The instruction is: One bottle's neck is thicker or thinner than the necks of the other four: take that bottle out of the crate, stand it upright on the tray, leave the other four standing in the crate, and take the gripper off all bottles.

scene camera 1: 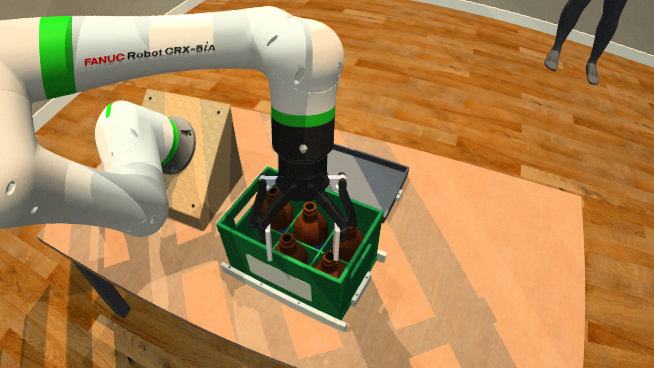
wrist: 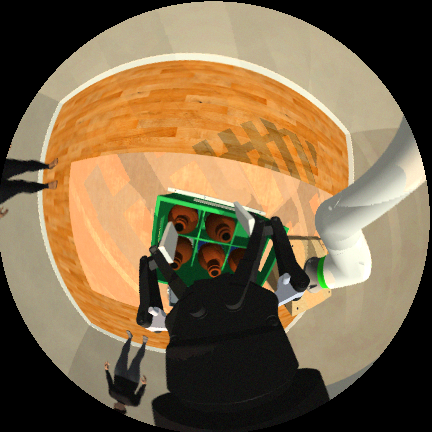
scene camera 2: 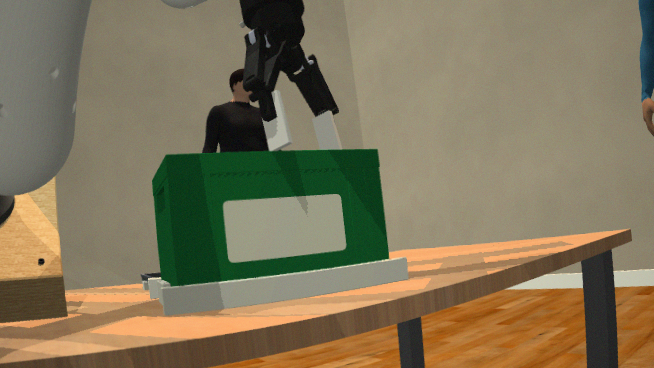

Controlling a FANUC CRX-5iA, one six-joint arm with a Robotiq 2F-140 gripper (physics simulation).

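Frame: origin at the arm's base, x back, y left, z down, level; metres.
Where they show: gripper, fingertip midpoint: (scene camera 1: 302, 255) (wrist: 203, 218) (scene camera 2: 309, 154); arm's base at its link origin: (scene camera 1: 172, 145) (wrist: 313, 274).
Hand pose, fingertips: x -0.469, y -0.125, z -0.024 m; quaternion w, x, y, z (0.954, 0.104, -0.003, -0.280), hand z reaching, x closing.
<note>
Each offset is from my fingertips to the top centre of the thing. "*": to the spot under its first point.
The green crate @(dz -0.002, dx +0.050, dy +0.070 m) (scene camera 1: 234, 247) (scene camera 2: 187, 225) stands on the table with five brown bottles upright in it. In scene camera 1 they are a back-left bottle @(dz +0.011, dx +0.142, dy +0.114 m) (scene camera 1: 281, 212), a middle one @(dz +0.011, dx +0.054, dy +0.115 m) (scene camera 1: 310, 230), a right one @(dz +0.011, dx -0.036, dy +0.115 m) (scene camera 1: 347, 244), a front one @(dz +0.011, dx +0.051, dy +0.026 m) (scene camera 1: 295, 252) and a front-right one @(dz +0.011, dx -0.040, dy +0.028 m) (scene camera 1: 336, 267). I cannot tell which neck differs. My gripper (scene camera 1: 303, 250) (scene camera 2: 306, 142) (wrist: 203, 218) is open, pointing down over the crate, its white pads wide apart with the front bottle's neck between them in scene camera 1, touching neither. The dark grey tray @(* dz +0.168, dx +0.038, dy +0.403 m) (scene camera 1: 372, 175) lies behind the crate, partly hidden by the arm.
White strips @(* dz +0.144, dx +0.035, dy -0.026 m) (scene camera 1: 285, 295) (scene camera 2: 285, 287) line the crate's foot on the table (scene camera 1: 525, 240) (scene camera 2: 280, 332). The crate walls and green dividers surround the bottles. The arm's base sits on a slanted wooden block (scene camera 1: 215, 145) to the left. People stand beyond the table.
</note>
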